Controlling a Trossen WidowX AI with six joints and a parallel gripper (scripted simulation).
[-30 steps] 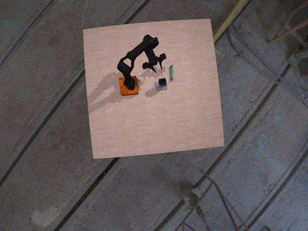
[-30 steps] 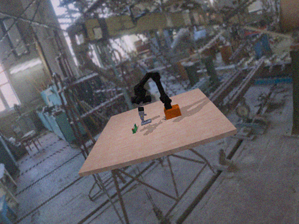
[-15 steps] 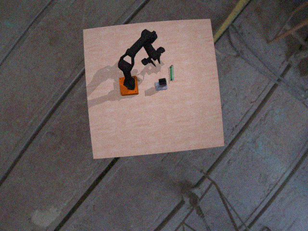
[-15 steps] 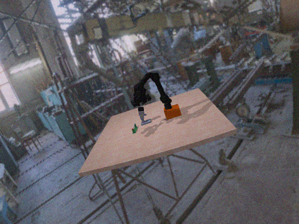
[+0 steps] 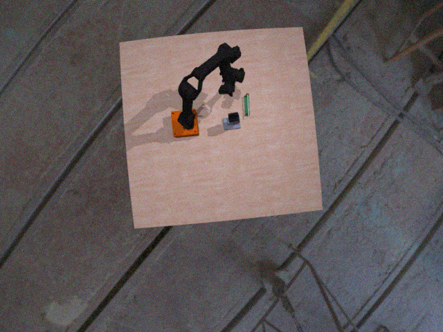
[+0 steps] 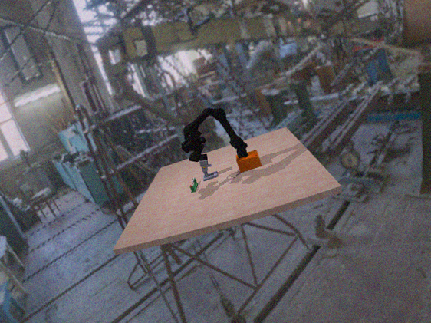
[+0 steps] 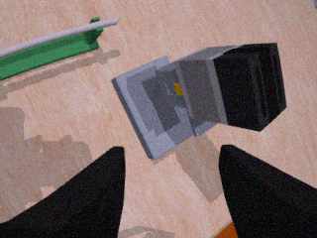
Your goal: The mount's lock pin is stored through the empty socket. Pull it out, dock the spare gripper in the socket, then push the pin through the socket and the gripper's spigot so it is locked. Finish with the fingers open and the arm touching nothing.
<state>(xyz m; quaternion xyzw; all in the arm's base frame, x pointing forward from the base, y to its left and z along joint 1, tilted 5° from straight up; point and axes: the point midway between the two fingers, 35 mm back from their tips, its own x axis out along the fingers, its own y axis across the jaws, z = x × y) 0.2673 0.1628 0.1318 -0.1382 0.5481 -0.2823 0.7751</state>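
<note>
Now: gripper tip 19 cm above the green bar and 11 cm short of it. From my gripper tip the other things lie so: spare gripper (12 cm to the right, 9 cm below, 2 cm ahead); mount (16 cm below, 11 cm to the right, 1 cm ahead).
</note>
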